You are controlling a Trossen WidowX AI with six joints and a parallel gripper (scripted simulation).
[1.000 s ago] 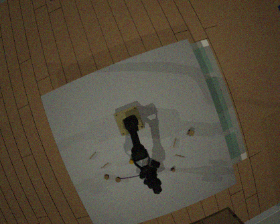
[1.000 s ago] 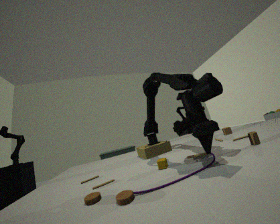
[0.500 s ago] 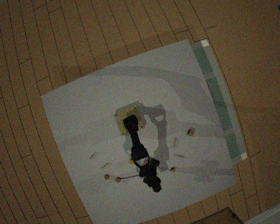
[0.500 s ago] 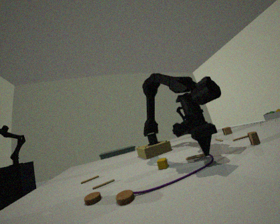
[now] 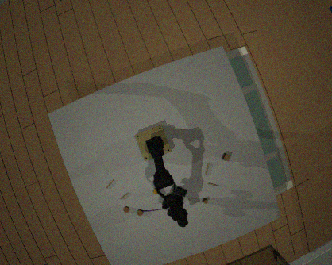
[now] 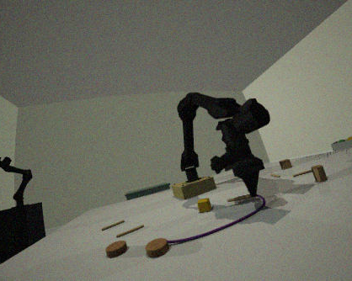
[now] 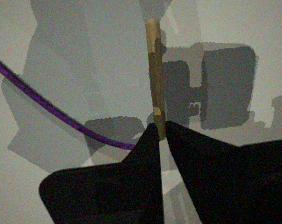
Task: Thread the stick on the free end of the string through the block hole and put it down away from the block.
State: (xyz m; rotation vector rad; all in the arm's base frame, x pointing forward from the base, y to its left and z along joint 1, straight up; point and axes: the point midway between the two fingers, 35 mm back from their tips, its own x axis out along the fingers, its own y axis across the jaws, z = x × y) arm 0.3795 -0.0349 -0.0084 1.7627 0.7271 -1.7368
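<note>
The yellow block lies 100 mm to the right of my gripper tip and 100 mm behind it. Also, from my gripper tip: wooden block (400 mm to the left, 100 mm behind); wooden cylinder (160 mm to the left, 100 mm ahead).
</note>
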